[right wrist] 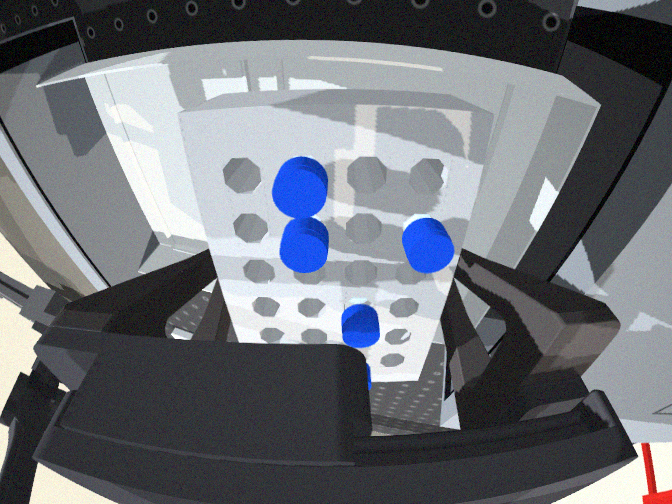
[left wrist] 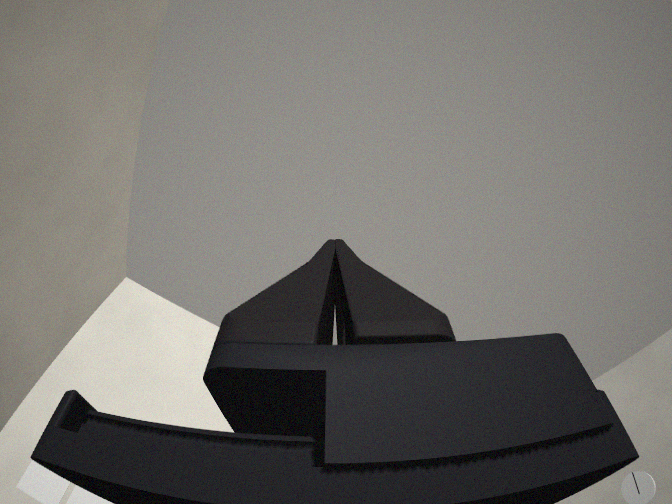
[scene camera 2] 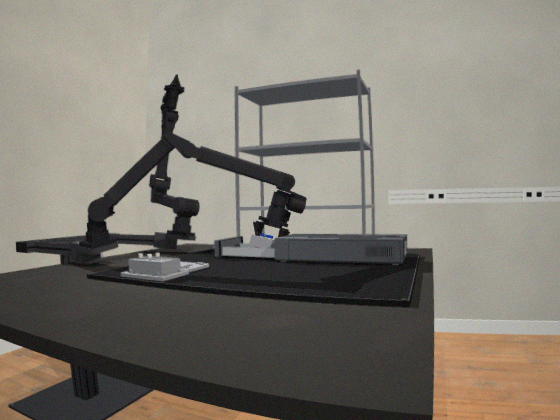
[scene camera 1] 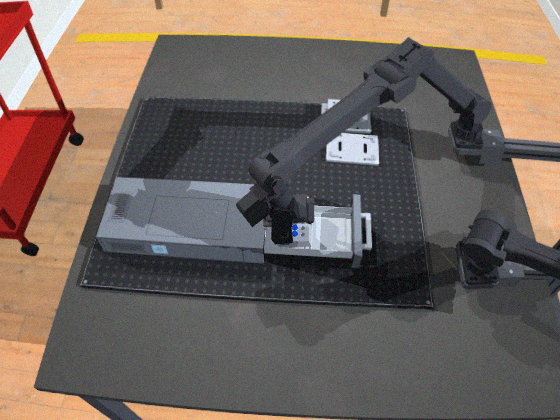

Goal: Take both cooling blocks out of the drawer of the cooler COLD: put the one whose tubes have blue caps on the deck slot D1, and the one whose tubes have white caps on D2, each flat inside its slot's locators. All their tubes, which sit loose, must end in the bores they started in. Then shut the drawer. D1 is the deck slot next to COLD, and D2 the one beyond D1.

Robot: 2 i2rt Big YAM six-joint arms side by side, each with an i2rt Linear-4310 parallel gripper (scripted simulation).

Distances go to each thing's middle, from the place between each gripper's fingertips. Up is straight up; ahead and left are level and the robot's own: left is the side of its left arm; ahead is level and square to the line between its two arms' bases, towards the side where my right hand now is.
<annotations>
Now: the slot D1 (scene camera 1: 352, 145) 35 cm to the right of my right hand, 14 cm behind it and 5 cm below it.
Right now the slot D1 is 930 mm below my left hand, 650 mm to the right of it and 610 mm ahead of it.
</annotations>
